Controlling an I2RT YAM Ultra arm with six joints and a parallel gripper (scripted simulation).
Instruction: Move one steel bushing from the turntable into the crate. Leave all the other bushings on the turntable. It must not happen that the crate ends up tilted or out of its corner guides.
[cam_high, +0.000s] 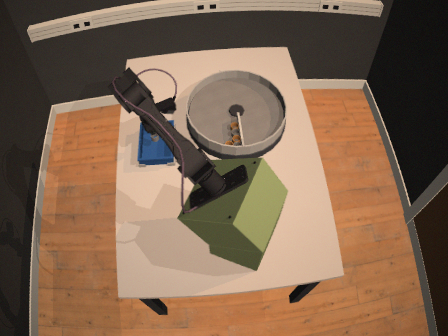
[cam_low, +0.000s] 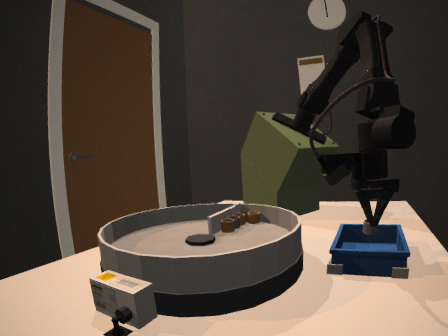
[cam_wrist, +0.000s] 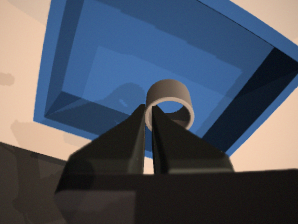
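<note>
Now: hand 60 mm above the blue crate, 10 mm to the left of it and 10 mm past it. From my hand the other things lie so: grey round turntable: 350 mm to the right, 100 mm ahead, 30 mm below.
</note>
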